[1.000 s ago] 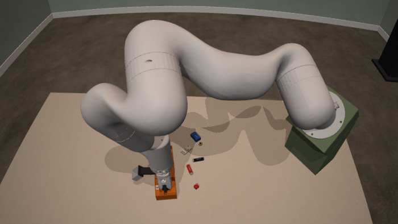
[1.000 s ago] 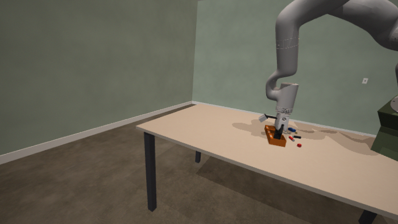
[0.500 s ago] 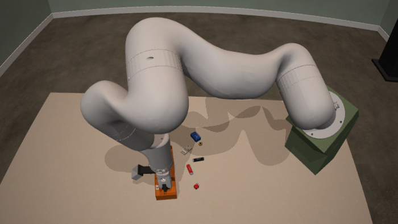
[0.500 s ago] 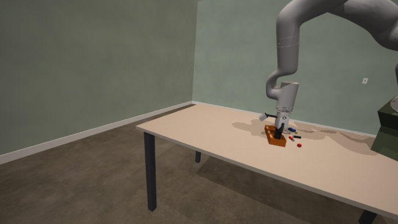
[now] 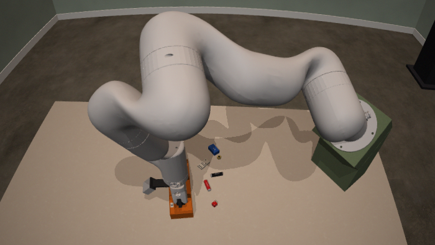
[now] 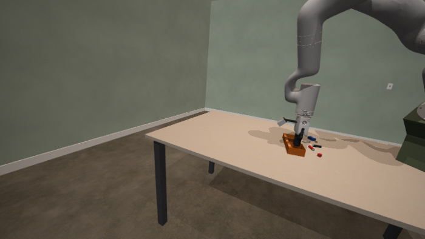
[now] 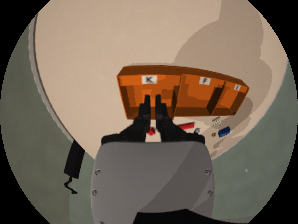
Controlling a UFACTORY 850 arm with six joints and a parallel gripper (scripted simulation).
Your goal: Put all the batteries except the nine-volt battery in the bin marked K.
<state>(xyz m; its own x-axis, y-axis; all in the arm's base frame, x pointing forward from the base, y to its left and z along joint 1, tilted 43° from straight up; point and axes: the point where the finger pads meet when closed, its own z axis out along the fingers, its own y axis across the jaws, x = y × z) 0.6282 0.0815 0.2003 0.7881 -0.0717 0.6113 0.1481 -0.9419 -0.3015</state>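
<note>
Right now the black battery is 13 cm behind my hand, 15 cm to the right of it and 5 cm below it. The rest, counted from my hand: orange bin 2 cm ahead, 8 cm to the right, 4 cm below; then red cylindrical battery 9 cm behind, 10 cm to the right, 5 cm below; then small red block 12 cm behind, 2 cm to the right, 5 cm below.
</note>
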